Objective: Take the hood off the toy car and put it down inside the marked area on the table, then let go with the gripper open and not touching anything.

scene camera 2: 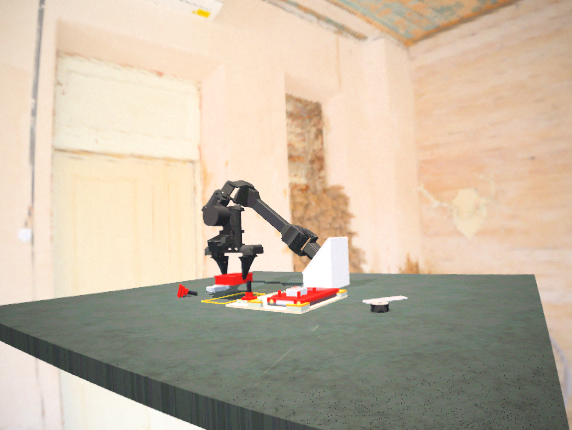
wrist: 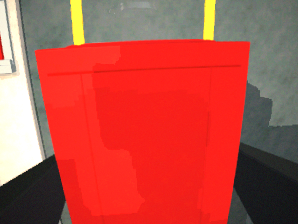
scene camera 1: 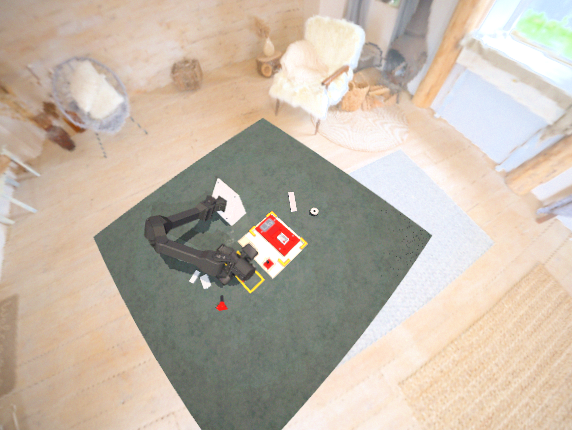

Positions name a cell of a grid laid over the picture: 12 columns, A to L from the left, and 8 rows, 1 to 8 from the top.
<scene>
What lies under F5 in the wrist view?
A red hood.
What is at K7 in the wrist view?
My gripper.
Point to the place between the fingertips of my gripper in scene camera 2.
E6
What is my gripper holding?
A red hood.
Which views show the toy car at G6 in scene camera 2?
Scene camera 2 and scene camera 1 only.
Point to a toy car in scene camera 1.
F5
</scene>
